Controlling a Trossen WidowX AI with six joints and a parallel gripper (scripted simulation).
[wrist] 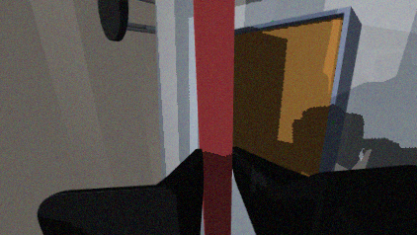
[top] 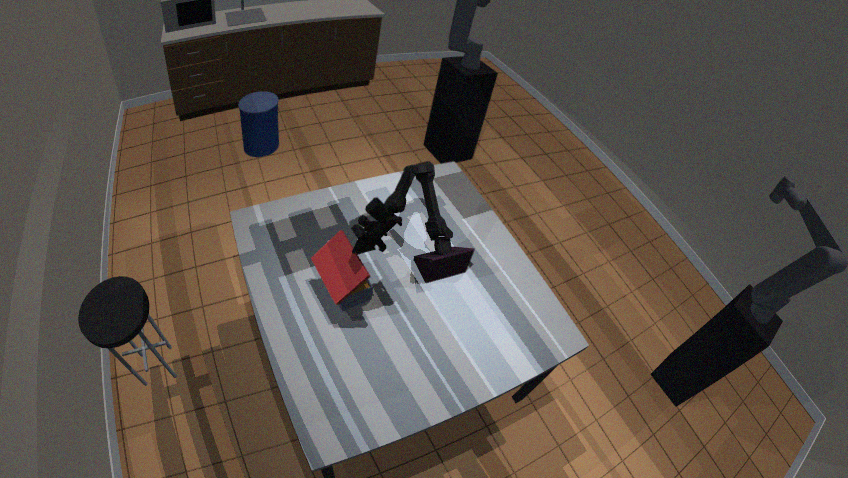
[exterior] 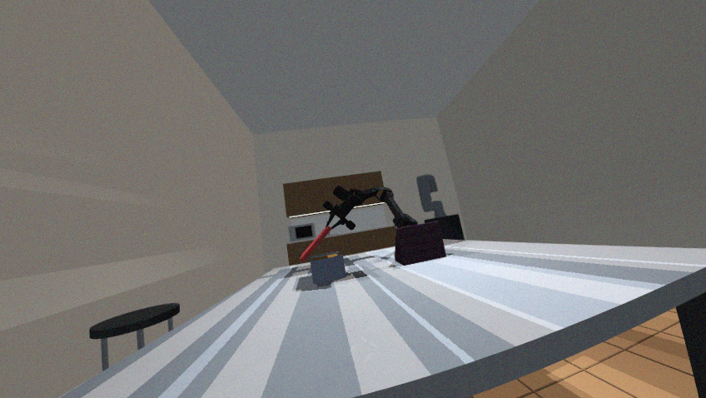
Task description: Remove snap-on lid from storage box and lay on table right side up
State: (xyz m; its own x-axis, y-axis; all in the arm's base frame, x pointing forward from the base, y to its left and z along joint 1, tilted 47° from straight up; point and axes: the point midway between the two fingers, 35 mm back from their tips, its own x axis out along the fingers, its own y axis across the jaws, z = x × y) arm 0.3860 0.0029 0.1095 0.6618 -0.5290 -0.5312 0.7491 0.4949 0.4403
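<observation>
The red lid lies 7 cm ahead of my gripper tip and 5 cm below it. Round my gripper tip: storage box (17 cm below, 3 cm ahead).
</observation>
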